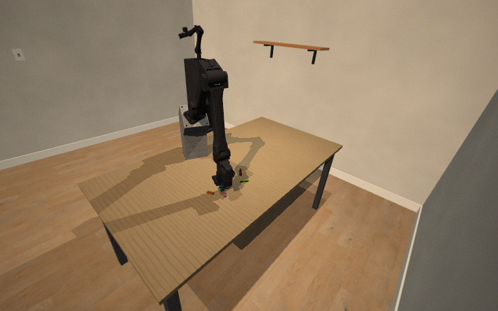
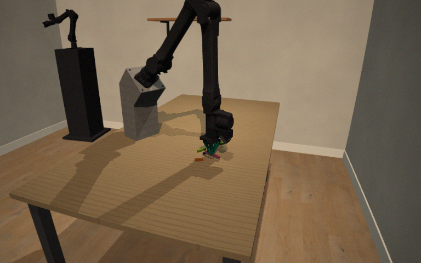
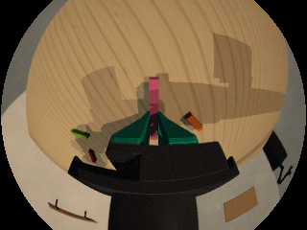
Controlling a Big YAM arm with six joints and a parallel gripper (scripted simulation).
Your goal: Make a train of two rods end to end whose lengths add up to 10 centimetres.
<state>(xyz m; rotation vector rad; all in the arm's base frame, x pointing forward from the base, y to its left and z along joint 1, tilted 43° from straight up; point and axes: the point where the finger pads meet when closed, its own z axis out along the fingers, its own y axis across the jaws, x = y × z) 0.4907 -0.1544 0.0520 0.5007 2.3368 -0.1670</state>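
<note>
Right now the pink rod is right at my hand. From my hand the other things lie so: orange rod: 5 cm to the right, 5 cm behind, 2 cm below; then blue rod: 4 cm behind, 3 cm to the left, 2 cm below; then red rod: 23 cm to the left, 4 cm behind, 2 cm below.
</note>
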